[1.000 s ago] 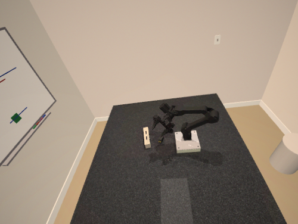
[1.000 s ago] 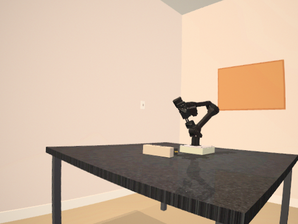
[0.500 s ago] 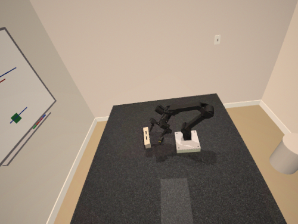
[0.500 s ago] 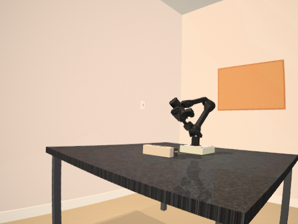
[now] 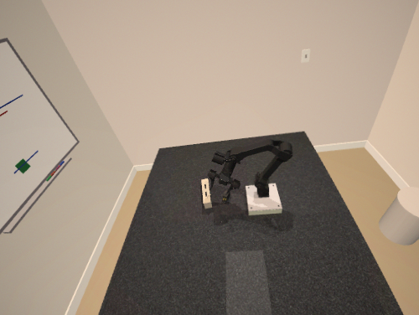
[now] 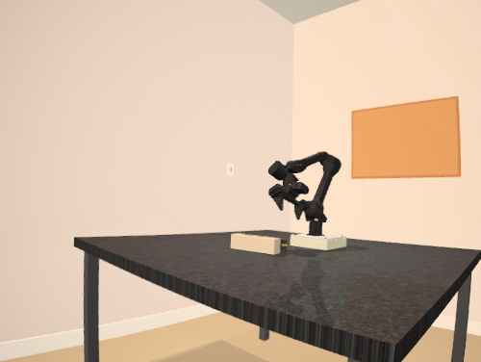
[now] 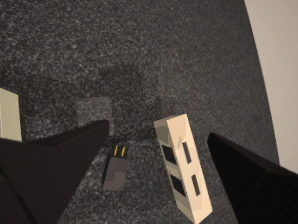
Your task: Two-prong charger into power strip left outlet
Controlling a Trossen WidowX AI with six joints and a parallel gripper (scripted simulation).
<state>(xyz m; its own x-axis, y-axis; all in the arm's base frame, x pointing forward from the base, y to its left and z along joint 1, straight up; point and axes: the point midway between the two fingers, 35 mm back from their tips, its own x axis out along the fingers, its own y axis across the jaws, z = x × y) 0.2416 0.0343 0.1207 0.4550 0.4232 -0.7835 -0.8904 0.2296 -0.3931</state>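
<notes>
Now: the grey charger 12 cm below my gripper tip, 5 cm to the right of it and 2 cm behind it.
</notes>
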